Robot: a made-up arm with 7 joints. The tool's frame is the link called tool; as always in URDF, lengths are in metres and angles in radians.
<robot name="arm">
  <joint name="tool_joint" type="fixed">
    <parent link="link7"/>
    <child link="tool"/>
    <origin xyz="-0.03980 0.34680 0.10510"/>
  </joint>
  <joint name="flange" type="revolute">
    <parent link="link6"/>
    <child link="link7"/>
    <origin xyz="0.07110 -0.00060 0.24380"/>
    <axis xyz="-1 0 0"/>
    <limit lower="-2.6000" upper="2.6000"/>
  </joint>
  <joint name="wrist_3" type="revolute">
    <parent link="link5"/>
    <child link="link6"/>
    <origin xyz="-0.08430 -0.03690 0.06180"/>
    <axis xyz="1 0 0"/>
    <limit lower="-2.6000" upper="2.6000"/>
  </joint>
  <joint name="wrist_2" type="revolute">
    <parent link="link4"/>
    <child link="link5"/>
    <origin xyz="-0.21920 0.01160 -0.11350"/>
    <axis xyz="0 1 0"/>
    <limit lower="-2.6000" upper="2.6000"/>
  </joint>
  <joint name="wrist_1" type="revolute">
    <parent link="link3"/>
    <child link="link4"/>
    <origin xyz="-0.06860 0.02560 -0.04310"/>
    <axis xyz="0 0 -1"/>
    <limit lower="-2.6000" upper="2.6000"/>
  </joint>
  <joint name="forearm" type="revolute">
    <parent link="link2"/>
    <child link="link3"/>
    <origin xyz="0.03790 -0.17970 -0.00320"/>
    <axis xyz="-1 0 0"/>
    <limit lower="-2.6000" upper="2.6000"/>
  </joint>
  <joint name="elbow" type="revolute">
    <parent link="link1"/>
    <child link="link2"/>
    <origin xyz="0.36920 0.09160 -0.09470"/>
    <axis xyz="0 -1 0"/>
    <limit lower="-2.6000" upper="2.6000"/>
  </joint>
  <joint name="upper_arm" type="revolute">
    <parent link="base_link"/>
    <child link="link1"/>
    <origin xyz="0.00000 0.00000 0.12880"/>
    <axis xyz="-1 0 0"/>
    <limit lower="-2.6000" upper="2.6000"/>
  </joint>
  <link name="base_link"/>
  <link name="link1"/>
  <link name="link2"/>
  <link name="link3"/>
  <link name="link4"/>
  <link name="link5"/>
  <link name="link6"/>
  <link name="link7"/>
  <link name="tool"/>
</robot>
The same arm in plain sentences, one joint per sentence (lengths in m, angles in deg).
The arm has seven revolute joints in a row. What follows holds with every joint at zero, and every direction is one of the base frame's.
The first joint sits 0.1288 m along +z from the base frame's origin and turns about -x, from -148.97 to 148.97 deg.
The second joint sits 0.3692 m along +x and 0.0916 m along +y and 0.0947 m along -z from the first joint and turns about -y, from -148.97 to 148.97 deg.
The third joint sits 0.0379 m along +x and 0.1797 m along -y and 0.0032 m along -z from the second joint and turns about -x, from -148.97 to 148.97 deg.
The fourth joint sits 0.0686 m along -x and 0.0256 m along +y and 0.0431 m along -z from the third joint and turns about -z, from -148.97 to 148.97 deg.
The fifth joint sits 0.2192 m along -x and 0.0116 m along +y and 0.1135 m along -z from the fourth joint and turns about +y, from -148.97 to 148.97 deg.
The sixth joint sits 0.0843 m along -x and 0.0369 m along -y and 0.0618 m along +z from the fifth joint and turns about +x, from -148.97 to 148.97 deg.
The seventh joint sits 0.0711 m along +x and 0.0006 m along -y and 0.2438 m along +z from the sixth joint and turns about -x, from -148.97 to 148.97 deg.
The tool frame, which is the frame that the pose is given for, sits 0.0398 m along -x and 0.3468 m along +y and 0.1051 m along +z from the seventh joint; its axes are parallel to the base frame's.

